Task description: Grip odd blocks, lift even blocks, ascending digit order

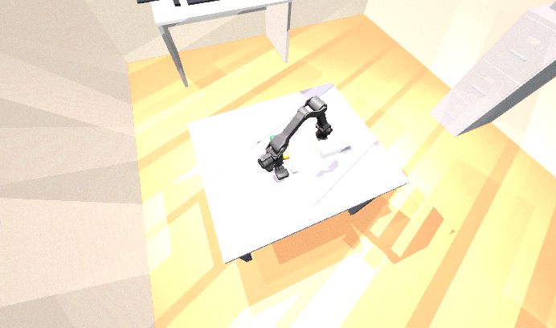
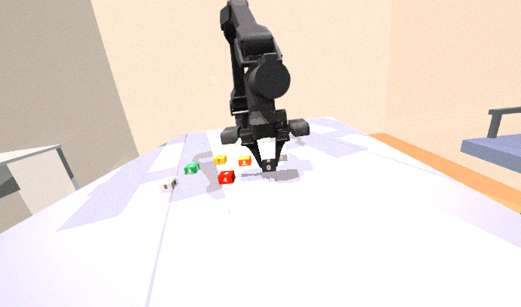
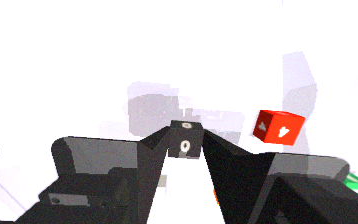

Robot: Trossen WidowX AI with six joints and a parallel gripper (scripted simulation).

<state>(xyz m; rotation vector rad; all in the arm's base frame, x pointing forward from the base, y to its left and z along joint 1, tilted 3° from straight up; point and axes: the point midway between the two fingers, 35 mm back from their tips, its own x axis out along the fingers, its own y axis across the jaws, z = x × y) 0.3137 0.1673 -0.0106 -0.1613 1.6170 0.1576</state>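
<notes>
My gripper tip is now 3 cm short of the red block, 10 cm to the left of it and 1 cm above it. Round my gripper tip: yellow block: 9 cm behind, 17 cm to the right, 1 cm below; then orange block: 7 cm behind, 9 cm to the right, 1 cm below; then dark grey block: 1 cm behind.
</notes>
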